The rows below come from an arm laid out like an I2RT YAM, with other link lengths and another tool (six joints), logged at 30 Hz.
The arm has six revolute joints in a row. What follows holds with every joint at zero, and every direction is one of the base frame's.
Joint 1 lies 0.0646 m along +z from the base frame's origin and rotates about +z.
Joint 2 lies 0.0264 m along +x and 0.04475 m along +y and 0.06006 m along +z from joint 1 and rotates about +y.
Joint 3 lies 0.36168 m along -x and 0.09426 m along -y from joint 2 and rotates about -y.
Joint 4 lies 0.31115 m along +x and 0.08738 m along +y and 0.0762 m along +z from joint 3 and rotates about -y.
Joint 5 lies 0.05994 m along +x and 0.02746 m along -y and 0.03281 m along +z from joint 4 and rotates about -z.
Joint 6 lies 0.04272 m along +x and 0.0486 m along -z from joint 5 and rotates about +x.
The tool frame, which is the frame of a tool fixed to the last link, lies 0.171 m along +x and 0.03 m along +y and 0.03 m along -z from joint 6; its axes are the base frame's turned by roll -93.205, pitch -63.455 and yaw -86.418 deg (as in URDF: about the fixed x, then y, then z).
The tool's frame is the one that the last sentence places.
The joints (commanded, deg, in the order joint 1, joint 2, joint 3, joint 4, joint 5, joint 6), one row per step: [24.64 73.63 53.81 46.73 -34.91 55.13]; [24.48 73.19 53.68 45.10 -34.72 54.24]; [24.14 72.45 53.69 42.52 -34.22 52.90]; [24.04 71.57 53.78 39.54 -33.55 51.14]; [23.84 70.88 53.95 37.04 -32.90 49.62]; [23.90 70.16 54.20 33.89 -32.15 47.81]
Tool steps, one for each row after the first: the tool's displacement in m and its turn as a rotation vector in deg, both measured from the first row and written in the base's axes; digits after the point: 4 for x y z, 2 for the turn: [0.0013 -0.0012 -0.0039 -0.86 0.50 -0.65]; [0.0038 -0.0042 -0.0078 -2.02 1.15 -1.91]; [0.0048 -0.0064 -0.0117 -3.43 1.65 -3.20]; [0.0067 -0.0091 -0.0146 -4.62 2.00 -4.47]; [0.0076 -0.0104 -0.0193 -6.21 2.60 -5.62]
